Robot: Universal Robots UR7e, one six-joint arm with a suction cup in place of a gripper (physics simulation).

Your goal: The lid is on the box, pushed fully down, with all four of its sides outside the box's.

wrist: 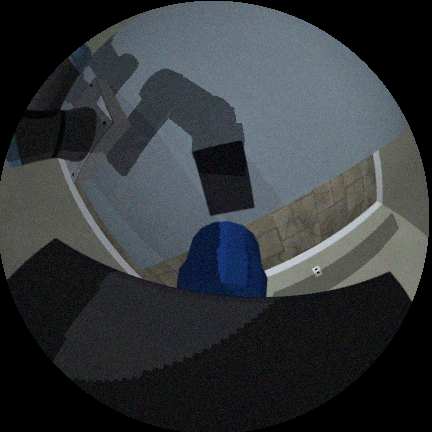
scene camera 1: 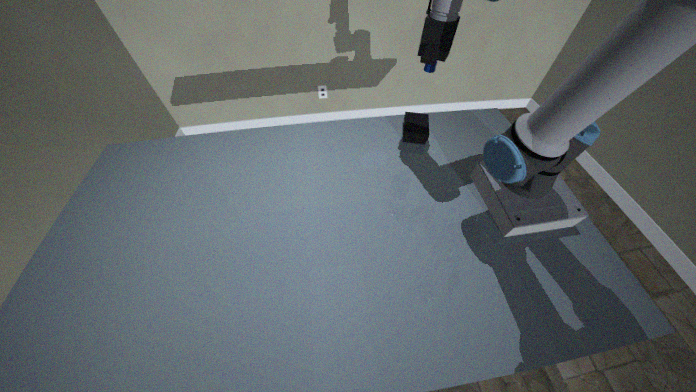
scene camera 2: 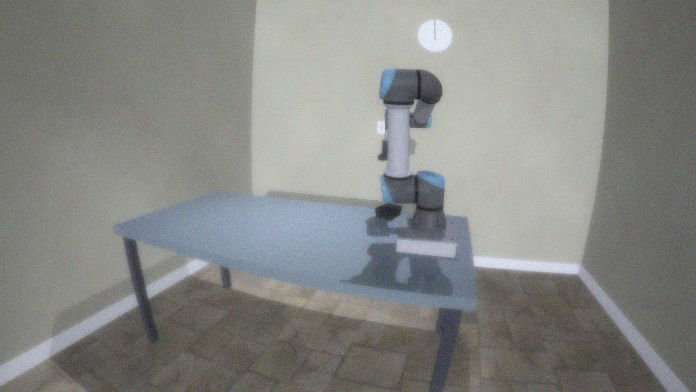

I see my suction cup (wrist: 223,258) and a black lid (wrist: 222,168).
